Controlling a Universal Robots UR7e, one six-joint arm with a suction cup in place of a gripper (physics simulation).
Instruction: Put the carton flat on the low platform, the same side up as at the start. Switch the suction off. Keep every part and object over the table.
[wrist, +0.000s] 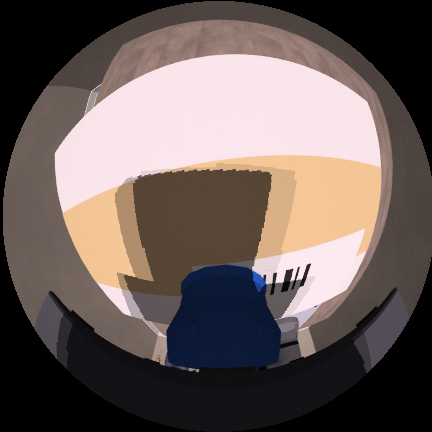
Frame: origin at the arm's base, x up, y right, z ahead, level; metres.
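Where they show: hand at its tool point: (226, 271).
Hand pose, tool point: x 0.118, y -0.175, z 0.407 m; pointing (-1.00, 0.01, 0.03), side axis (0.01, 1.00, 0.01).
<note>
After its pixels a point has its place.
The carton (220, 110) fills most of the wrist view, with its broad white face, an orange-tan band across it and a white label with black bars near its lower right. The blue suction cup (223, 310) overlaps the lower middle edge of this face, and the carton is held on it. A dark shadow falls over the band and the face beside the cup. The contact spot is hidden behind the cup. The carton's underside and what lies below it are hidden. The low platform cannot be made out for certain.
The brown wooden table top (200, 37) @(x -0.044, y -0.216, z 0.760 m) shows beyond the carton's far edge and as a thin strip at the right. A pale narrow edge (91, 102) @(x -0.043, y -0.457, z 0.640 m) shows at the upper left. A grey rounded object (289, 327) shows low beside the cup, partly hidden.
</note>
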